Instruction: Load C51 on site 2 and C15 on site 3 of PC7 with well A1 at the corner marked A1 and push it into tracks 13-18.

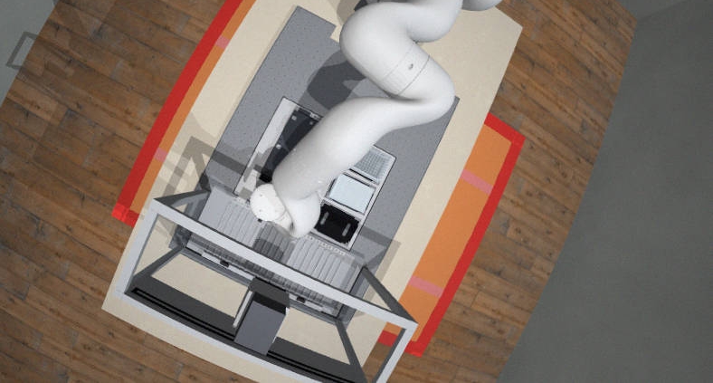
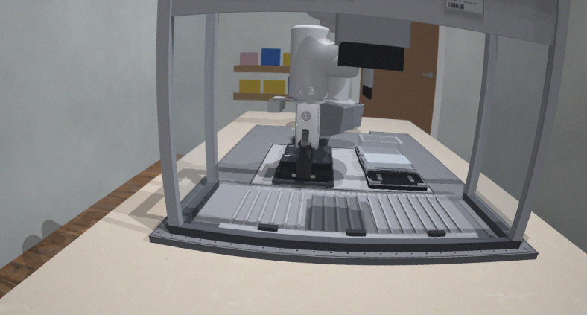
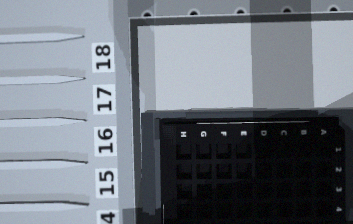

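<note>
My gripper is now 1 cm above the black plate C15. From my hand the other things lie so: plate C16: 15 cm behind, 20 cm to the left, 1 cm below; plate carrier PC7: 11 cm behind, 1 cm to the right, 1 cm below; nest S3: 4 cm behind, 22 cm to the left, 2 cm below.
</note>
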